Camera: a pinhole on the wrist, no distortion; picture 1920 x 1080 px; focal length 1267.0 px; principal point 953.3 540.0 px. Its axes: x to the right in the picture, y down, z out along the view. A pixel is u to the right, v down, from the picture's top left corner.
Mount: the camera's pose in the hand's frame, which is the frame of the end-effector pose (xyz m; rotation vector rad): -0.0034 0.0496 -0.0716 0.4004 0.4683 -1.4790
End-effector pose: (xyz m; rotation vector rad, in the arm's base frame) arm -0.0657 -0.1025 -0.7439 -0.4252 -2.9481 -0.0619
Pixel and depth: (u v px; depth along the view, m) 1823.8 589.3 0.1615
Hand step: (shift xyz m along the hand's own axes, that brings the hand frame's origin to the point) 0.0153 -0.1293 0.0063
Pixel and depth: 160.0 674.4 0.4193
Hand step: 0.0551 0.0532 0.4216
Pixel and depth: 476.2 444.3 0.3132
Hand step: -0.0139 -0.0172 0.2570
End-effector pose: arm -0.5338 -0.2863 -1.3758 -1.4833 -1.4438 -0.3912
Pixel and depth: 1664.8 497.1 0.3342
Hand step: 0.0096 -0.2865 0.1125
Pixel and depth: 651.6 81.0 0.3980
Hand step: -0.1288 -0.0884 0.3200
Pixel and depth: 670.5 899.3 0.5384
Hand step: 0.1742 -0.1242 0.4440
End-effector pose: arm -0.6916 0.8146 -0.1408 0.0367 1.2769 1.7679
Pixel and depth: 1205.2 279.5 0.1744
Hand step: -0.0286 -0.0739 0.0588
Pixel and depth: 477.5 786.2 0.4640
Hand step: 0.1060 -0.0427 0.4114
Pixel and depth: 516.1 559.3 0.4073
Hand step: 0.0202 -0.0460 0.3479
